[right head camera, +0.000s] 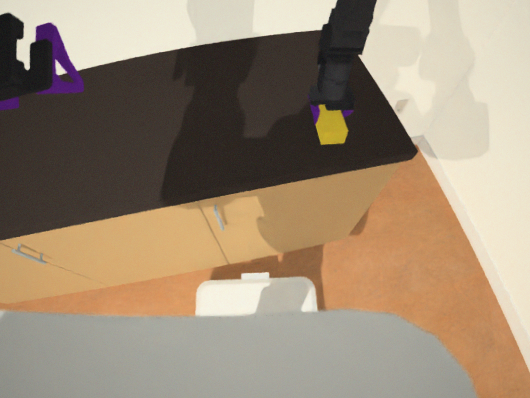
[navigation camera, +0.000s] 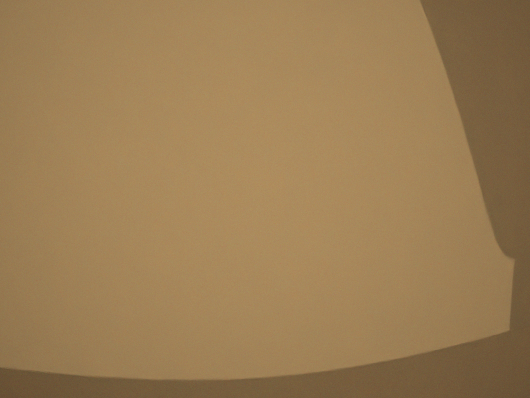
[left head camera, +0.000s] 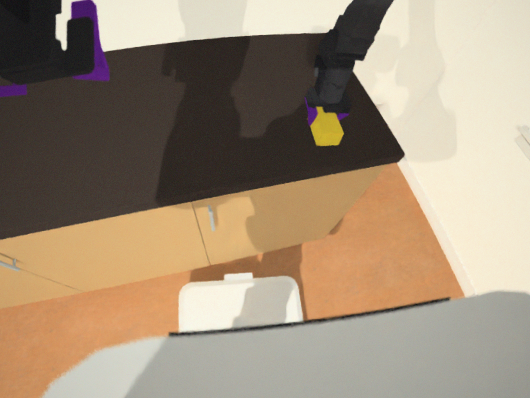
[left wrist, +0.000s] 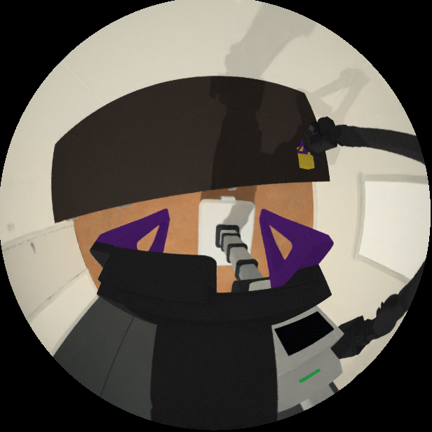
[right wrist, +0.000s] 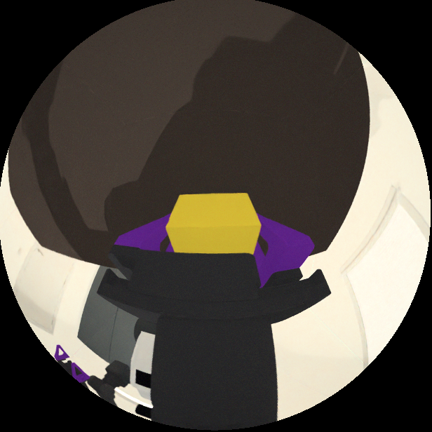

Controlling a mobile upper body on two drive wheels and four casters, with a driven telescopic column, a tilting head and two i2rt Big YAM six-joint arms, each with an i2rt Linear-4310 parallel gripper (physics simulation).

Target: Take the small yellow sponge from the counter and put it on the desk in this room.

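Frame: origin at the left arm's base, x ahead, y left, z up, level; millimetres.
Seen in the pictures: left gripper, fingertip midpoint: [right head camera: 49, 94] [left head camera: 65, 81].
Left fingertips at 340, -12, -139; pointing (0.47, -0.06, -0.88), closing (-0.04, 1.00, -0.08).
Offsets run from my left fingertips to a thing's top centre, as dx, dy, dz. "*": to the spot under its first point. Level surfaces: height alone.
The small yellow sponge @[+228, -440, -307] [left head camera: 327, 134] [right head camera: 332, 131] [left wrist: 306, 161] [right wrist: 213, 235] is a plain block between the purple fingers of my right gripper [left head camera: 326, 116] [right head camera: 331, 112] [right wrist: 213, 212], which is shut on it. In both head views it appears over the right end of a dark-brown top @[dz -361] [left head camera: 125, 145] [right head camera: 120, 150] [left wrist: 135, 145] [right wrist: 280, 125] on light wood cabinets, which looks like a counter. The gap below the sponge cannot be judged. My left gripper [left wrist: 214, 213] is open and empty, at the upper left of both head views. No separate desk can be made out.
Light wood cabinet doors @[* +26, +190, -620] [left head camera: 110, 245] [right head camera: 130, 245] with metal handles face the robot. The robot's white base [left head camera: 215, 305] [right head camera: 230, 297] [left wrist: 210, 250] stands on the orange-brown floor before them. A pale wall [left head camera: 475, 200] [right head camera: 465, 60] rises beside the dark top's right end. A pale surface fills much of the navigation view.
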